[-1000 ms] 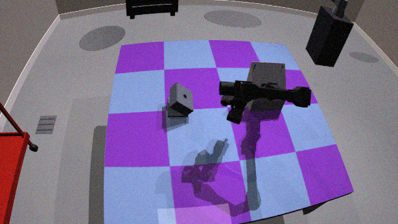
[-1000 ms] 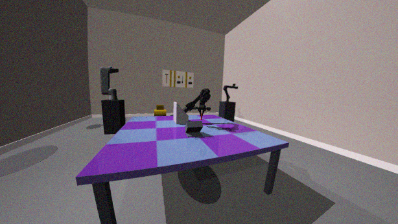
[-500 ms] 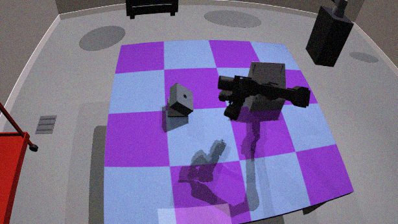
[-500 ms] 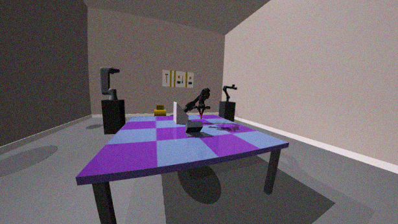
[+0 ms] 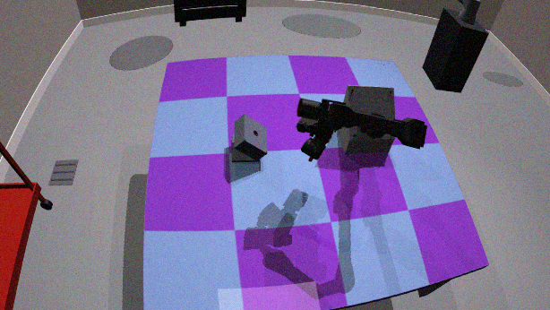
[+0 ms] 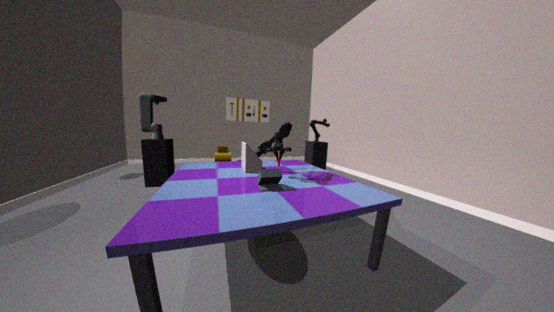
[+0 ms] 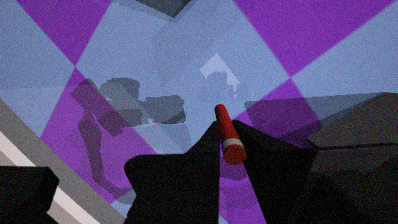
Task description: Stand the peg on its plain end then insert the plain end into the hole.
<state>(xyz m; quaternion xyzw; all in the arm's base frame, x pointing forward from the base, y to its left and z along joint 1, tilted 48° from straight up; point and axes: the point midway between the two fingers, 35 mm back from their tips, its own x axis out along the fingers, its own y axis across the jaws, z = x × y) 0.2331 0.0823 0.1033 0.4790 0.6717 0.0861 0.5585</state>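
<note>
The sloped panel lies 21 cm ahead of my gripper tip, 12 cm to the right of it and 6 cm below it. Round my gripper tip: red peg: 2 cm above.
</note>
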